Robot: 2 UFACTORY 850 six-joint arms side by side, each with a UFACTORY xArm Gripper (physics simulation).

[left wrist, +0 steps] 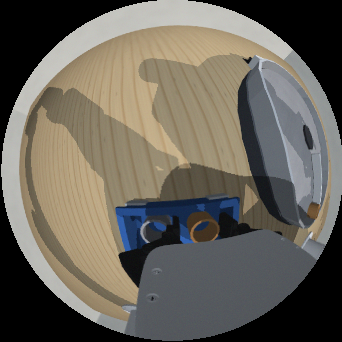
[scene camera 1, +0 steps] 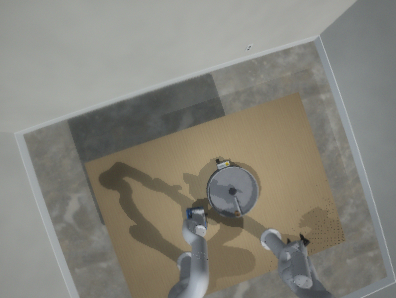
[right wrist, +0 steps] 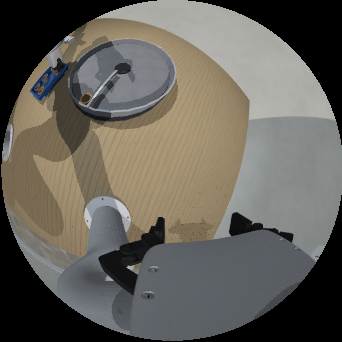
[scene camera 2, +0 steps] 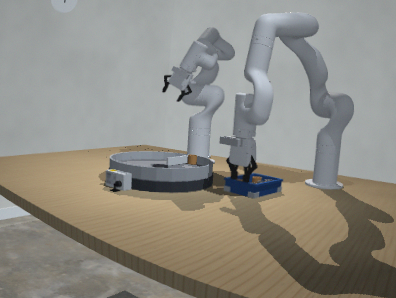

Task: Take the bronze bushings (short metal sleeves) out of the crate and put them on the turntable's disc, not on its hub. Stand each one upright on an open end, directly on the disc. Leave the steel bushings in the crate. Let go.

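Observation:
A blue crate (scene camera 1: 189, 213) (scene camera 2: 256, 189) (left wrist: 173, 204) holds bushings. My left gripper (scene camera 2: 240, 178) (left wrist: 198, 224) is open, fingertips down in the crate on either side of a bronze bushing (left wrist: 201, 219), with a gap visible beside it. A steel bushing (left wrist: 145, 232) lies to its left in that view. Another bronze bushing (scene camera 2: 257, 178) (right wrist: 41, 90) shows in the crate. One bronze bushing (scene camera 1: 237, 213) (scene camera 2: 192, 159) (left wrist: 313, 210) (right wrist: 86, 98) stands upright on the turntable (scene camera 1: 246, 179) (scene camera 2: 155, 174) (left wrist: 264, 135) (right wrist: 147, 72) near its rim. My right gripper (scene camera 1: 297, 240) (scene camera 2: 173, 94) (right wrist: 198, 226) is open and empty, high above the table.
A dark hub (scene camera 1: 232, 191) (left wrist: 308, 137) (right wrist: 122, 68) sits mid-disc. A pale bar (scene camera 1: 237, 203) (scene camera 2: 177, 160) (right wrist: 102, 86) runs from it towards the rim, close beside the standing bushing. A raised wall rings the disc. A small control box (scene camera 1: 223, 164) (scene camera 2: 119, 179) stands beside the turntable.

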